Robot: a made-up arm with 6 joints.
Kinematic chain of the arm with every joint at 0, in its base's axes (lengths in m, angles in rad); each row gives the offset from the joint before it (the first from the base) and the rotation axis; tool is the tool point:
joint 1: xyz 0 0 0.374 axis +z
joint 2: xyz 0.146 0 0 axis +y
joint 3: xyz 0 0 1.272 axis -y
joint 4: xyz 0 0 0.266 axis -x
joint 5: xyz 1.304 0 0 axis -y
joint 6: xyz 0.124 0 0 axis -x
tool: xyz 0 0 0
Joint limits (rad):
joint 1: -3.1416..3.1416
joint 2: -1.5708..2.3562
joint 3: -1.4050..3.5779
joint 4: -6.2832..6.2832
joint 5: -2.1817..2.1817
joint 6: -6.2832..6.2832
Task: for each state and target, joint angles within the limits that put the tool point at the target. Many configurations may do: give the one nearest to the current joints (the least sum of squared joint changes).
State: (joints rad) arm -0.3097 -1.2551 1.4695 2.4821 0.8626 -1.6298
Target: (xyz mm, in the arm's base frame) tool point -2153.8 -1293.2 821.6
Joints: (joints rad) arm 0.5574 -1.3849 1.4570 2.4771 0.5793 -1.6298
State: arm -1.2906 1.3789 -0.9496 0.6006 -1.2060 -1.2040
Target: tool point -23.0 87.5 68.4
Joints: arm -1.5875 2.1051 -1.4050 0.2250 -1.0847 -1.2040
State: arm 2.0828 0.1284 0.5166 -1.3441 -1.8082 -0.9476
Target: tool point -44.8 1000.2 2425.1
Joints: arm 1.5016 -0.1325 0.3452 -1.2999 -1.8803 -0.9476
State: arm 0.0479 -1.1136 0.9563 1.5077 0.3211 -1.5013
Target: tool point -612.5 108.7 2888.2
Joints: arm -0.1117 -0.5717 0.8668 1.5063 0.3271 -1.5013
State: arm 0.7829 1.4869 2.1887 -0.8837 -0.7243 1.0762
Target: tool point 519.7 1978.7 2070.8
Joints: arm 1.2838 1.1864 2.0704 -0.8974 -0.6907 1.0762
